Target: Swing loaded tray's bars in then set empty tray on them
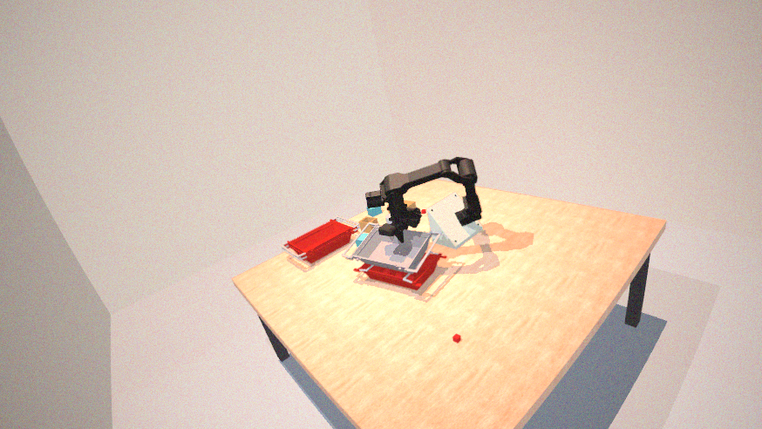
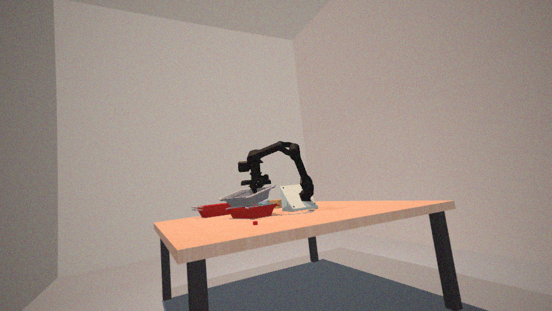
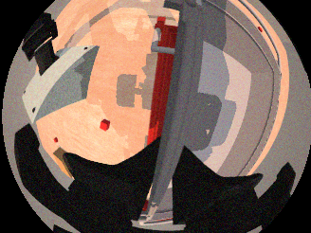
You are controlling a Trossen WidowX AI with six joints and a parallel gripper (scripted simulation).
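The grey tray is 7 cm ahead of my gripper tip, 2 cm to the left of it and 2 cm above it. From my gripper tip the other things lie so: small red cube 15 cm ahead, 42 cm to the left, 10 cm below; then tan box 8 cm behind, 41 cm to the right, 9 cm below.
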